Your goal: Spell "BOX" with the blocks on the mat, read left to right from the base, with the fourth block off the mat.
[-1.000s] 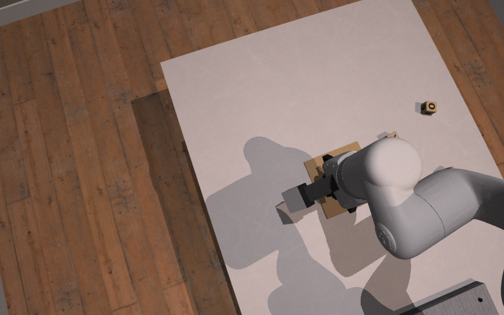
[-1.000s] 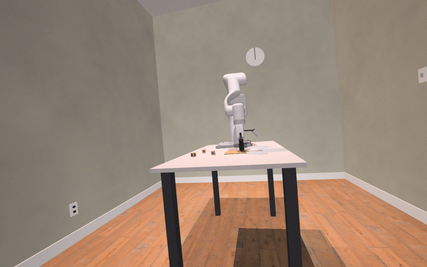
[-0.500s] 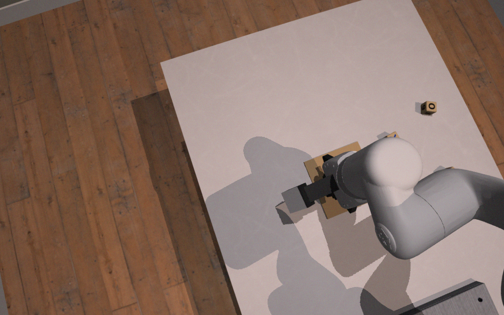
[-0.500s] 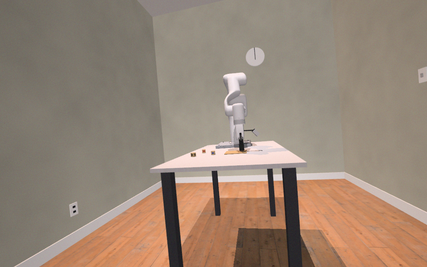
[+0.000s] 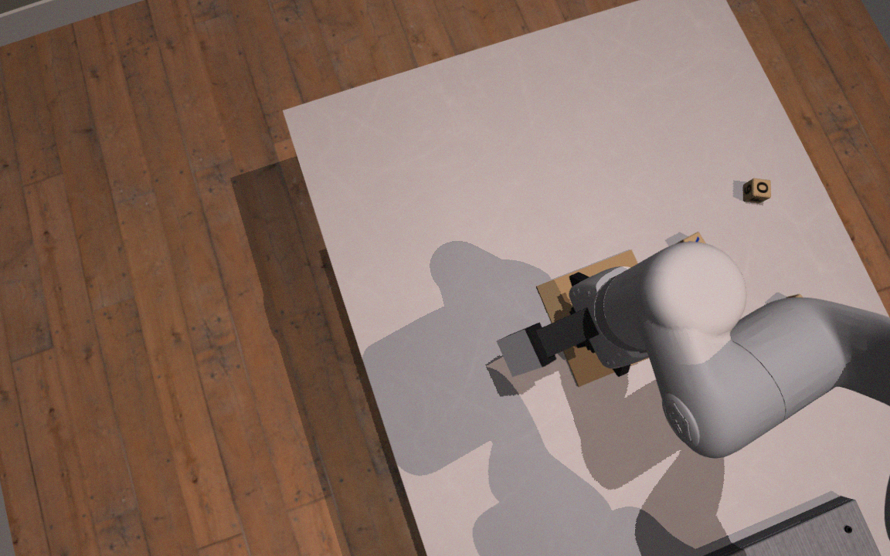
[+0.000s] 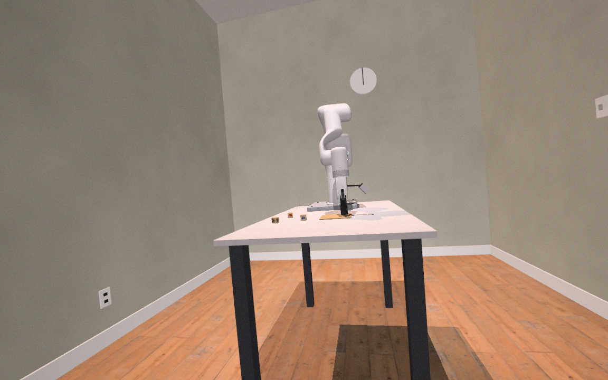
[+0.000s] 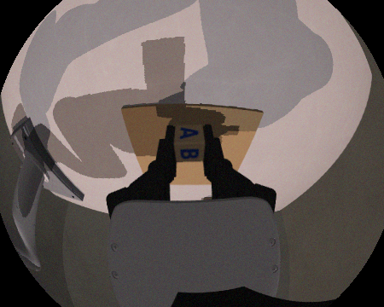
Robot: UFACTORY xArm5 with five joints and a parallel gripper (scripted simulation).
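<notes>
The tan mat is 1 cm ahead of my hand, 4 cm to the right of it and 3 cm below it.
</notes>
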